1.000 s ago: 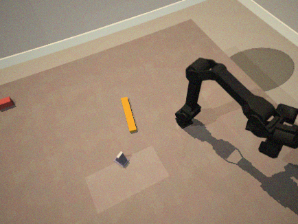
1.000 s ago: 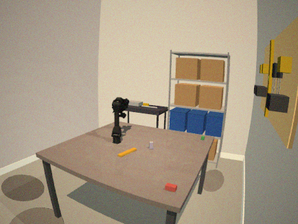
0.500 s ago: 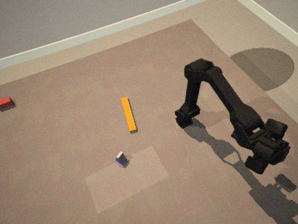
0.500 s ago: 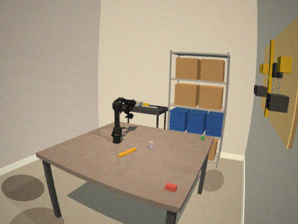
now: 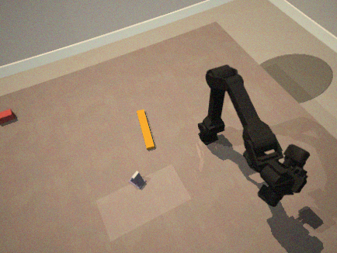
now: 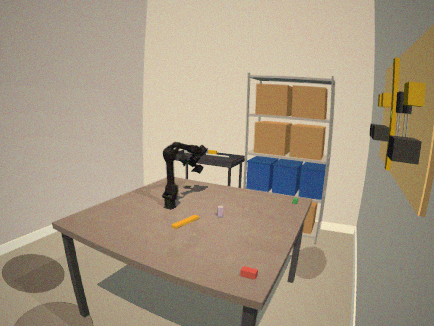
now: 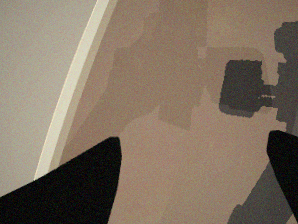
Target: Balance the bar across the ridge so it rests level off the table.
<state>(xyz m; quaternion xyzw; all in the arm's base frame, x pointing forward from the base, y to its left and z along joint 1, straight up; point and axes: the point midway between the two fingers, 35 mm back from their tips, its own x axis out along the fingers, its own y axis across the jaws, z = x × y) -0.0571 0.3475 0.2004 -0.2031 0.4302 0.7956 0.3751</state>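
Now: the yellow bar 300 mm ahead of my gripper tip, 520 mm to the right of it and 170 mm below it. Also, from my gripper tip: red block: 820 mm ahead, 860 mm to the right, 160 mm below; small green block: 820 mm ahead, 140 mm to the left, 160 mm below.
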